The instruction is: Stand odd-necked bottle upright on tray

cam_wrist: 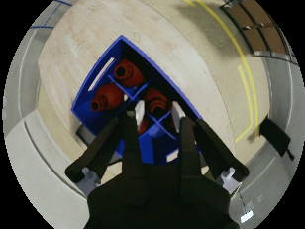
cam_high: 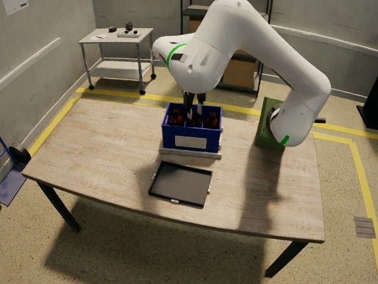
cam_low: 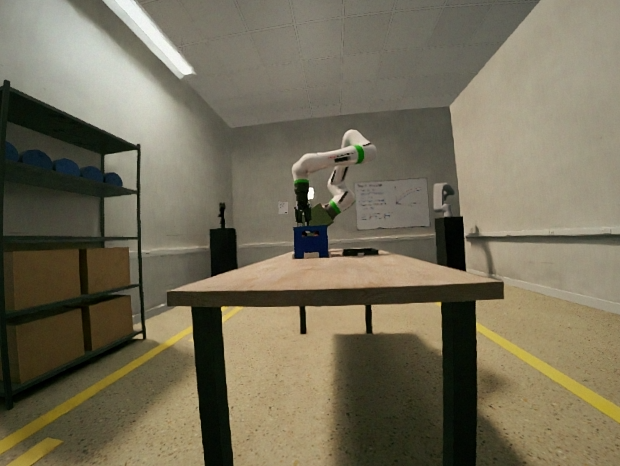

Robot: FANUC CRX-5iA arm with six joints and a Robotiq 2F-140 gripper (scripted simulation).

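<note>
The bottle lies 80 mm below my hand. From my hand the other things lie so: dark tray 320 mm to the left, 160 mm below; blue crate 90 mm below, 40 mm to the left.
</note>
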